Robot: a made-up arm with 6 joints.
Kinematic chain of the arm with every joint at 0, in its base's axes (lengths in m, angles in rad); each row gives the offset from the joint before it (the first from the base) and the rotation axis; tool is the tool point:
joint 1: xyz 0 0 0.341 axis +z
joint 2: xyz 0 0 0 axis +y
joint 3: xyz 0 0 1.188 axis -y
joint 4: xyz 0 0 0 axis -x
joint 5: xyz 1.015 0 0 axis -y
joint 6: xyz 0 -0.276 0 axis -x
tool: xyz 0 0 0
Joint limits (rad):
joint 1: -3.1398..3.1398
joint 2: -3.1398..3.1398
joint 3: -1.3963..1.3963
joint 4: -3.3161..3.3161
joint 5: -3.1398..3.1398
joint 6: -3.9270..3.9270
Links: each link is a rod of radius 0.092 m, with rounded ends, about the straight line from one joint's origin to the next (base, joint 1, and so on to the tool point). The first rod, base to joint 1, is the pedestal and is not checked.
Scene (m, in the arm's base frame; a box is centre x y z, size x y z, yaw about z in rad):
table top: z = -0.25
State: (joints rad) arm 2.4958 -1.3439 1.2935 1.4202 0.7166 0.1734
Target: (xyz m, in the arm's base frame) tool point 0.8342 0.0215 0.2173
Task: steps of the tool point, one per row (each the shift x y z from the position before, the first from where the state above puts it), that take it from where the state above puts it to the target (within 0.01 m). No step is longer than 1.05 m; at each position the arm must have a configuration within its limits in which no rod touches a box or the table.
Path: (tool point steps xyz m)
1: -0.6272 -0.1086 0.7778
2: -0.6420 0.3778 0.5233
3: -0.3475 0.7027 0.1696
4: 0.0655 0.6999 -0.1912
5: 0.3501 0.3926 -0.4651
6: 0.3559 -0.0311 -0.5853
7: 0.1129 -0.3378 -0.5322
8: -0.1979 -0.3962 -0.3393

